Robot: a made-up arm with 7 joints. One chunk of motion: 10 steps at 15 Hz.
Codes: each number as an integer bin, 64 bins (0 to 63) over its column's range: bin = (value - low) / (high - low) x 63, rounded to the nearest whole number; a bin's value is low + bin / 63 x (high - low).
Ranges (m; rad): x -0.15..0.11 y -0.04..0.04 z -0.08..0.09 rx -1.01..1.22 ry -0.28..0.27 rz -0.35..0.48
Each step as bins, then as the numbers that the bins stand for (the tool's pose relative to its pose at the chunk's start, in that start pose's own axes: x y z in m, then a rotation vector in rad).
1 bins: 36 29 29 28 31 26
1 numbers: -0.0014 -0.0032 -0.0017 -0.0189 -0.0094 -0.0075
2 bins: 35 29 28 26 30 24
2 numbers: -0.0056 -0.0032 -0.0044 -0.0897 -0.0181 -0.0338
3 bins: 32 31 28 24 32 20
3 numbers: -0.0179 -0.0006 -0.0044 -0.1605 -0.0006 -0.0865
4 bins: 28 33 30 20 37 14
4 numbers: -0.0344 0.0019 0.0010 -0.3021 0.0430 -0.1656
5 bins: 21 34 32 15 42 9
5 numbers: -0.0633 0.0032 0.0063 -0.4790 0.0867 -0.2314
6 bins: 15 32 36 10 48 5
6 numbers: -0.0881 0.0006 0.0171 -0.6560 0.1390 -0.2841
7 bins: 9 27 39 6 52 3
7 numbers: -0.1129 -0.0057 0.0252 -0.7976 0.1740 -0.3105
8 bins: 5 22 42 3 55 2
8 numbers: -0.1294 -0.0121 0.0333 -0.9038 0.2002 -0.3237
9 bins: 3 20 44 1 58 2
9 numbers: -0.1376 -0.0146 0.0387 -0.9746 0.2263 -0.3237
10 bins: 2 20 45 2 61 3
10 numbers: -0.1417 -0.0146 0.0414 -0.9392 0.2525 -0.3105
